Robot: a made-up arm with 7 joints. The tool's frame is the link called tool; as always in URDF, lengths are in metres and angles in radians.
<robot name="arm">
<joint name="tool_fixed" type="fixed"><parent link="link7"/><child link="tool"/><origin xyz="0.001 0.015 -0.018" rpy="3.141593 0 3.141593"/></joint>
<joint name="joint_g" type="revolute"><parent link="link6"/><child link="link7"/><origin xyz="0.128 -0.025 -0.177"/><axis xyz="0 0.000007 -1"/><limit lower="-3.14" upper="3.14"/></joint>
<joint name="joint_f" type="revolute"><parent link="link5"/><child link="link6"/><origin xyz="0.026 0.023 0.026"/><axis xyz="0 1 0.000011"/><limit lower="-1.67" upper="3"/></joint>
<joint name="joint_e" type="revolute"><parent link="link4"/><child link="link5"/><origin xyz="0.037 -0.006 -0.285"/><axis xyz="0 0.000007 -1"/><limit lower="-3.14" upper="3.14"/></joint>
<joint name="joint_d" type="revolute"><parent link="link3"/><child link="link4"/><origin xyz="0.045 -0.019 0.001"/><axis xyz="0 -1 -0.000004"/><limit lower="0.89" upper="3.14"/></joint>
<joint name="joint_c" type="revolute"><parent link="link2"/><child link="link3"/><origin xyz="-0.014 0.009 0.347"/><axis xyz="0 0 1"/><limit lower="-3.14" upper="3.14"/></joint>
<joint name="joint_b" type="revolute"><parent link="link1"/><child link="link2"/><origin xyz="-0.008 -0.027 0.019"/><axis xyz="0 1 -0.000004"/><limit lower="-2.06" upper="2.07"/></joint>
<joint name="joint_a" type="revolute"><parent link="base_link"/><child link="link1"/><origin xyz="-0.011 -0.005 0.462"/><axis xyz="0 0 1"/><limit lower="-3.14" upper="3.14"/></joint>
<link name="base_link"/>
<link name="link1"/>
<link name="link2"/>
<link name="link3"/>
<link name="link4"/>
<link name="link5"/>
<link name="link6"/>
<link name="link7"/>
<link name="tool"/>
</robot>
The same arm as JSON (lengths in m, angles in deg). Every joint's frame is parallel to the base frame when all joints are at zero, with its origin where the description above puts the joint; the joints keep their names.
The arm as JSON. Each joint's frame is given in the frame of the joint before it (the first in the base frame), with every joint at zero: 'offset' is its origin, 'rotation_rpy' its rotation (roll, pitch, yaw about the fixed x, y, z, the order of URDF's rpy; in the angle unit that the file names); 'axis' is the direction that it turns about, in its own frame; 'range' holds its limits. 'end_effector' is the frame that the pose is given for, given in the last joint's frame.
{"length_unit": "m", "angle_unit": "deg", "chain": [{"id": "joint_a", "offset": [-0.011, -0.005, 0.462], "rotation_rpy": [0.0, 0.0, 0.0], "axis": "+z", "range": [-179.91, 179.91]}, {"id": "joint_b", "offset": [-0.008, -0.027, 0.019], "rotation_rpy": [0.0, 0.0, 0.0], "axis": "+y", "range": [-118.03, 118.6]}, {"id": "joint_c", "offset": [-0.014, 0.009, 0.347], "rotation_rpy": [0.0, 0.0, 0.0], "axis": "+z", "range": [-179.91, 179.91]}, {"id": "joint_d", "offset": [0.045, -0.019, 0.001], "rotation_rpy": [0.0, 0.0, 0.0], "axis": "-y", "range": [50.99, 179.91]}, {"id": "joint_e", "offset": [0.037, -0.006, -0.285], "rotation_rpy": [0.0, 0.0, 0.0], "axis": "-z", "range": [-179.91, 179.91]}, {"id": "joint_f", "offset": [0.026, 0.023, 0.026], "rotation_rpy": [0.0, 0.0, 0.0], "axis": "+y", "range": [-95.68, 171.89]}, {"id": "joint_g", "offset": [0.128, -0.025, -0.177], "rotation_rpy": [0.0, 0.0, 0.0], "axis": "-z", "range": [-179.91, 179.91]}], "end_effector": {"offset": [0.001, 0.015, -0.018], "rotation_rpy": [-180.0, 0.0, -180.0]}}
